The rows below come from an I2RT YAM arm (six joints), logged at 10 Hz.
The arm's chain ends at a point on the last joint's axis. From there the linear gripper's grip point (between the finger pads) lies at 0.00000 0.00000 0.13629 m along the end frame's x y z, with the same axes.
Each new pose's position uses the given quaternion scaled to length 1; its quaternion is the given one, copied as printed.
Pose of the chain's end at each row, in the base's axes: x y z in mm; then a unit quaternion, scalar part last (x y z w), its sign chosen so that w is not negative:
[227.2, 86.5, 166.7, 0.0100, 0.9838, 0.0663, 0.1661]
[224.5, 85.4, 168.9, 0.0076, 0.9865, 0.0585, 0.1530]
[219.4, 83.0, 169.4, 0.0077, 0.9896, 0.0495, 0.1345]
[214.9, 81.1, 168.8, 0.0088, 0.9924, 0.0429, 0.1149]
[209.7, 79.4, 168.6, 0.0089, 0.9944, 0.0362, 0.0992]
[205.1, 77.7, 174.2, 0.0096, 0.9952, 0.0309, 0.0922]
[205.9, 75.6, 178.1, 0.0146, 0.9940, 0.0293, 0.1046]
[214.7, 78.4, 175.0, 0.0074, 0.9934, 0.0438, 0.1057]
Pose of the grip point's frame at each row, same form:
[271.9, 103.8, 39.1, 0.0100, 0.9838, 0.0663, 0.1661]
[265.8, 100.8, 39.9, 0.0076, 0.9865, 0.0585, 0.1530]
[255.8, 96.1, 38.7, 0.0077, 0.9896, 0.0495, 0.1345]
[246.1, 92.4, 36.6, 0.0088, 0.9924, 0.0429, 0.1149]
[236.7, 89.0, 35.3, 0.0089, 0.9944, 0.0362, 0.0992]
[230.2, 85.8, 40.5, 0.0096, 0.9952, 0.0309, 0.0922]
[234.4, 83.1, 45.0, 0.0146, 0.9940, 0.0293, 0.1046]
[243.4, 90.0, 42.3, 0.0074, 0.9934, 0.0438, 0.1057]

